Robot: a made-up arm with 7 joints.
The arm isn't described. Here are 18 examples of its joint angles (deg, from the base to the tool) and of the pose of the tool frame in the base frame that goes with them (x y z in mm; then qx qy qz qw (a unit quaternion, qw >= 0)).
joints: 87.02 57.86 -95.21 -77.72 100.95 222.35 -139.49
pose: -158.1 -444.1 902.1 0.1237 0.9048 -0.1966 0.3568
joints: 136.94 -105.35 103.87 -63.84 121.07 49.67 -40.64
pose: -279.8 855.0 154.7 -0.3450 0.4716 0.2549 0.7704
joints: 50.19 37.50 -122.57 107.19 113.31 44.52 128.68
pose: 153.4 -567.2 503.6 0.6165 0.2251 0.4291 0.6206
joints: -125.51 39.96 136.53 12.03 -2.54 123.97 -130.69
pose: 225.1 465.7 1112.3 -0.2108 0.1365 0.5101 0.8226
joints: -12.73 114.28 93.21 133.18 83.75 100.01 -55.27
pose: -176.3 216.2 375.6 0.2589 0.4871 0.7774 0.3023
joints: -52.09 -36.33 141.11 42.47 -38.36 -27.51 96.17
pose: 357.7 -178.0 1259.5 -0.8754 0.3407 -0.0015 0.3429
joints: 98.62 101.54 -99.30 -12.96 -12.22 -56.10 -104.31
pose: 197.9 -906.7 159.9 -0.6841 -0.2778 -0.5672 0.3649
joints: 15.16 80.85 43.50 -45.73 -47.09 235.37 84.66
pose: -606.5 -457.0 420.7 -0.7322 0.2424 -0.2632 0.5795
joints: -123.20 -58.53 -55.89 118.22 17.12 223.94 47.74
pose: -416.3 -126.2 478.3 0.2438 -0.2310 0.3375 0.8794
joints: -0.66 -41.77 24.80 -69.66 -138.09 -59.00 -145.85
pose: 10.6 -205.7 1068.3 0.9832 0.1710 0.0581 0.0266
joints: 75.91 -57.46 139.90 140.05 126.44 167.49 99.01
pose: 104.3 118.3 682.6 0.9027 -0.3763 -0.2000 0.0590
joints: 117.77 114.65 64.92 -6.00 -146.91 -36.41 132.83
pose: 553.6 -623.9 -150.4 -0.0201 0.5461 0.7394 0.3934
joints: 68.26 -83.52 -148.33 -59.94 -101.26 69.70 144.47
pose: 286.8 633.0 36.4 0.1935 -0.8415 -0.4654 0.1945
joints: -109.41 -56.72 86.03 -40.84 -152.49 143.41 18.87
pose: -382.0 -400.3 993.8 0.3062 -0.0662 0.1618 0.9358
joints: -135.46 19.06 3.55 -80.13 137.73 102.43 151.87
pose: 353.3 406.0 989.3 -0.6252 0.3268 -0.0764 0.7047
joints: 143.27 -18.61 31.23 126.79 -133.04 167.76 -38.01
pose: -342.9 -1.3 763.8 0.8491 0.0425 0.1547 0.5032
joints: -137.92 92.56 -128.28 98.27 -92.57 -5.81 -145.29
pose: 64.5 769.7 83.1 0.7498 -0.5475 0.3663 0.0619
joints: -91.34 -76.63 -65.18 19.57 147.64 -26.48 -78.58
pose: -168.5 -1009.7 402.9 -0.7447 0.0148 -0.6604 0.0953
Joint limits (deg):
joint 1: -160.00..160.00
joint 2: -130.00..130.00
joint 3: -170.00..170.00
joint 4: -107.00..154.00
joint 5: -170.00..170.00
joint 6: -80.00..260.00
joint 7: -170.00..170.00
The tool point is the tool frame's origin. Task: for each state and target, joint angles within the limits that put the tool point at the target. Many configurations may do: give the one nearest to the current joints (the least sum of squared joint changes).
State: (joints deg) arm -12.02 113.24 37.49 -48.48 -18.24 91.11 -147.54
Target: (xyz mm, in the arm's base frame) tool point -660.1 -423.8 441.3
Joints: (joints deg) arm 0.76 72.40 59.66 -49.47 -9.08 95.46 -147.54
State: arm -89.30 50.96 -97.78 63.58 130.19 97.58 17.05
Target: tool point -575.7 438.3 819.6
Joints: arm -81.41 50.64 -97.30 51.38 131.04 88.53 17.05
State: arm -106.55 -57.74 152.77 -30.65 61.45 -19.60 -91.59
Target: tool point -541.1 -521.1 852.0
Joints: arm -110.50 -30.24 153.90 -77.42 57.93 -20.47 -91.59
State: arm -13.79 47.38 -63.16 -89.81 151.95 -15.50 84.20
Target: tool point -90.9 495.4 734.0
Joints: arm -23.87 42.16 -69.03 -97.57 153.83 -17.60 84.20
